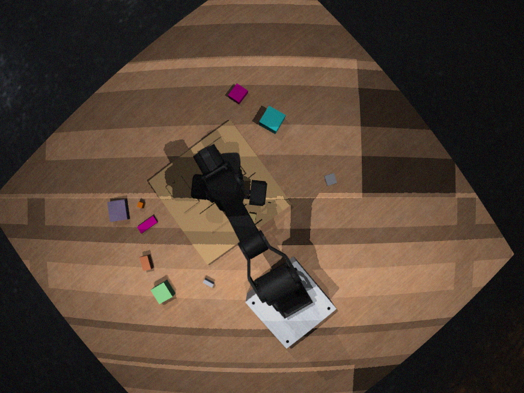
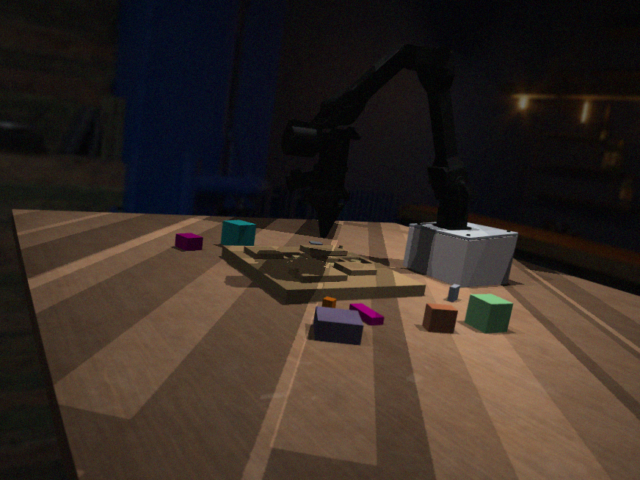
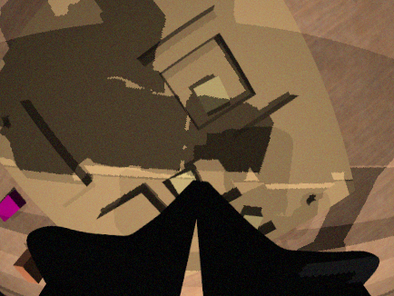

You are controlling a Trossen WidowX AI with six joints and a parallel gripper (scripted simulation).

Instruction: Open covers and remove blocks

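Right now my gripper tip is 50 mm above the tan puzzle board, 30 mm to the right of it and 10 mm short of it. From my gripper tip the other things lie so: orange block 250 mm to the left, 100 mm ahead, 60 mm below; teal cube 200 mm to the right, 120 mm ahead, 40 mm below; magenta bar 270 mm to the left, 60 mm below, 40 mm ahead.
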